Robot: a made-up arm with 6 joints.
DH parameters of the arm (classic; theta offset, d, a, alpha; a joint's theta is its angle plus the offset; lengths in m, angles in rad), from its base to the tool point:
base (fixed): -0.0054 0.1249 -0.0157 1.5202
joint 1: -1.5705 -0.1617 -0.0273 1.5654
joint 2: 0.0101 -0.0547 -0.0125 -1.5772
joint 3: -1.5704 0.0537 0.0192 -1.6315
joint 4: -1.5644 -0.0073 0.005 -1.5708
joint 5: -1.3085 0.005 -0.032 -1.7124
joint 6: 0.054 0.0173 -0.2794 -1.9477
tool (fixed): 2.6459 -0.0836 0 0
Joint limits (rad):
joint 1: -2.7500..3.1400
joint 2: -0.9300..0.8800
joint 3: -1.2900..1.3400
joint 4: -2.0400..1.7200
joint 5: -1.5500..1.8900
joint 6: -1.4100..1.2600
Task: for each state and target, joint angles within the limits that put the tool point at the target. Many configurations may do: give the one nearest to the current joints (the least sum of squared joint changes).
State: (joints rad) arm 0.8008 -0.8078 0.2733 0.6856 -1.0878 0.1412
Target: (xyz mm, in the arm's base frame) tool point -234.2 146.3 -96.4
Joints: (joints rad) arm 0.0903 -0.9300 0.6656 0.8245 -1.3898 0.0935
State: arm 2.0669 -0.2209 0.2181 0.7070 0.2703 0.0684
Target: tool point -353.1 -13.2 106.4
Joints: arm 1.9496 -0.4218 -0.1216 0.7733 0.0296 -0.3232
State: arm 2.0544 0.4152 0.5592 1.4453 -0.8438 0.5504
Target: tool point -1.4 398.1 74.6
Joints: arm 1.9234 0.0428 0.4517 1.6695 -0.7879 1.2331
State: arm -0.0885 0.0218 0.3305 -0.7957 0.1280 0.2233
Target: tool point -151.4 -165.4 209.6
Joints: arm 0.4125 -0.3361 0.3003 -0.8806 -0.2663 0.5030
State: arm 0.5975 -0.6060 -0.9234 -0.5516 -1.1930 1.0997
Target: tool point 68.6 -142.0 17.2
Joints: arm 1.1451 -0.6180 -0.8121 -1.0017 -1.2811 1.2600
